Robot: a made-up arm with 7 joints. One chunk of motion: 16 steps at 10 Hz.
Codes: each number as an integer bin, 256 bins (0 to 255) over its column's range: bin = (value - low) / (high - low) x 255, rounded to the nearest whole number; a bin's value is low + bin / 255 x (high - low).
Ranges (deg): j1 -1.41..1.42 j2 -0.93..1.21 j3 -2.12..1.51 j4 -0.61..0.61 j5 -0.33..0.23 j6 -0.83..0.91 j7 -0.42..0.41
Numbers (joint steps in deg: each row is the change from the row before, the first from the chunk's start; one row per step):
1: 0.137 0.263 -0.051 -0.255 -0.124 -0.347 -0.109
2: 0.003 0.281 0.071 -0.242 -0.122 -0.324 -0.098
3: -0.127 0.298 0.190 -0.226 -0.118 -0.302 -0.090
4: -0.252 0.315 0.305 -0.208 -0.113 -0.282 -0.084
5: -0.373 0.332 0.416 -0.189 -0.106 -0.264 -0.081
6: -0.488 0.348 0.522 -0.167 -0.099 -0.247 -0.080
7: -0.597 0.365 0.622 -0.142 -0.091 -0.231 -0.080
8: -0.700 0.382 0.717 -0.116 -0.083 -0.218 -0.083
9: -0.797 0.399 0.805 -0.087 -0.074 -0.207 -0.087
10: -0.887 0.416 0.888 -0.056 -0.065 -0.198 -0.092
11: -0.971 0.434 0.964 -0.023 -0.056 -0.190 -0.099
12: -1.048 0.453 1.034 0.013 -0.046 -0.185 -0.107
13: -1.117 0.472 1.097 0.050 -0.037 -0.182 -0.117
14: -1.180 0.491 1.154 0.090 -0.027 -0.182 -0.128
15: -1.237 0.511 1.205 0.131 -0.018 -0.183 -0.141
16: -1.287 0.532 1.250 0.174 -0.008 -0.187 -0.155
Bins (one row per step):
1: 139 142 145 74 94 71 96
2: 127 144 154 77 95 74 99
3: 116 146 162 80 97 77 101
4: 104 148 170 84 99 80 103
5: 93 150 178 88 102 83 104
6: 83 152 186 93 105 85 104
7: 73 154 193 98 109 88 104
8: 64 156 199 103 112 90 104
9: 55 158 205 109 117 91 102
10: 47 160 211 116 121 93 101
11: 40 163 217 123 125 94 99
12: 33 165 222 130 129 95 96
13: 26 167 226 138 133 95 93
14: 21 169 230 146 138 95 90
15: 16 172 234 155 142 95 86
16: 11 174 237 164 147 94 81

